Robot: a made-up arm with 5 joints.
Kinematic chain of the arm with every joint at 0, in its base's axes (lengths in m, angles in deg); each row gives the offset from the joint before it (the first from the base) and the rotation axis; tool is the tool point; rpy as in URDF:
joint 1: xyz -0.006 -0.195 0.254 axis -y
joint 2: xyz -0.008 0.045 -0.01 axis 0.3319 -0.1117 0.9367
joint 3: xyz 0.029 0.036 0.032 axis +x
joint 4: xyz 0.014 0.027 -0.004 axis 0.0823 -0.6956 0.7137
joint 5: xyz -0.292 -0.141 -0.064 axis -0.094 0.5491 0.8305
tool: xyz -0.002 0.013 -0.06 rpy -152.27 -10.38 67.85
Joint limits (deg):
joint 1: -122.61..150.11
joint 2: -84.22..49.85
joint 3: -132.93..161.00
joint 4: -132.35..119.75
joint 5: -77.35..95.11
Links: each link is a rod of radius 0.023 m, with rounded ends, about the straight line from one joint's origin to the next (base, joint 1, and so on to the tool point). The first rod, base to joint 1, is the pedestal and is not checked.
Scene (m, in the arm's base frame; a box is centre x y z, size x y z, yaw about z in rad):
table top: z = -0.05
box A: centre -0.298 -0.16 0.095 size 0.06 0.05 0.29 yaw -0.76
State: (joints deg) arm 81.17 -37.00 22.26 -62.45 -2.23
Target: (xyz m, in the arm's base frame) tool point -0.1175 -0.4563 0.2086
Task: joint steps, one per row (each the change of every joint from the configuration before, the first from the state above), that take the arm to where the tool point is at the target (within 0.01 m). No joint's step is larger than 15 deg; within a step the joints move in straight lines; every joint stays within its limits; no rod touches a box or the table.
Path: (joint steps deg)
1: -13.61 1.77 8.95 -10.90 7.10
2: -13.60 1.78 8.94 -10.90 7.11
3: -13.61 1.77 8.95 -10.90 7.10
4: -13.61 1.78 8.95 -10.90 7.10
5: -13.60 1.77 8.94 -10.90 7.11
6: 14.14 13.36 8.00 7.96 -4.39
7: 14.15 13.36 7.99 7.97 -4.38
8: 14.15 13.36 7.99 7.97 -4.38
9: 14.14 13.35 8.00 7.97 -4.38
10: 14.15 13.36 7.99 7.97 -4.38

